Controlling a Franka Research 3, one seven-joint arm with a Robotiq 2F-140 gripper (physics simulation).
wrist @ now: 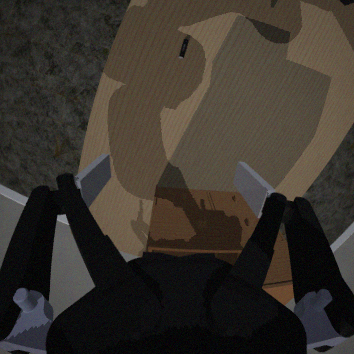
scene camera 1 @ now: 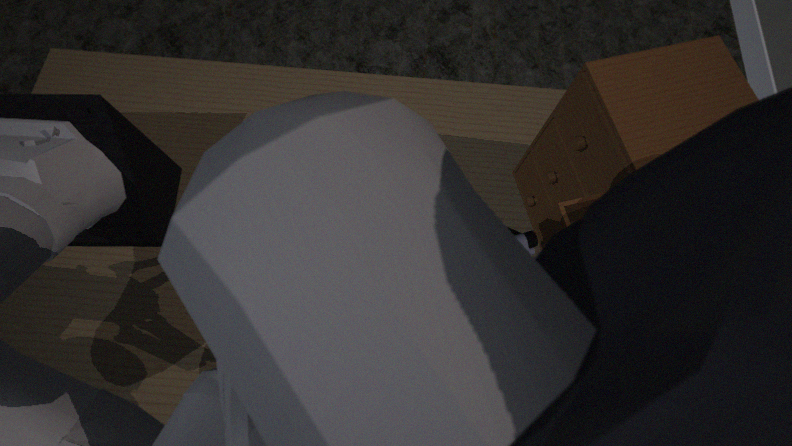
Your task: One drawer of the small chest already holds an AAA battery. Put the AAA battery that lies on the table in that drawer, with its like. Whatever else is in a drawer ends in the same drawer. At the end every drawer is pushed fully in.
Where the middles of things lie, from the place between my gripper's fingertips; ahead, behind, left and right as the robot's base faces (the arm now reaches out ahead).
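I see the wooden chest (scene camera 1: 655, 99), which is 22 cm to the left of my hand, 21 cm ahead of it and 11 cm below it.
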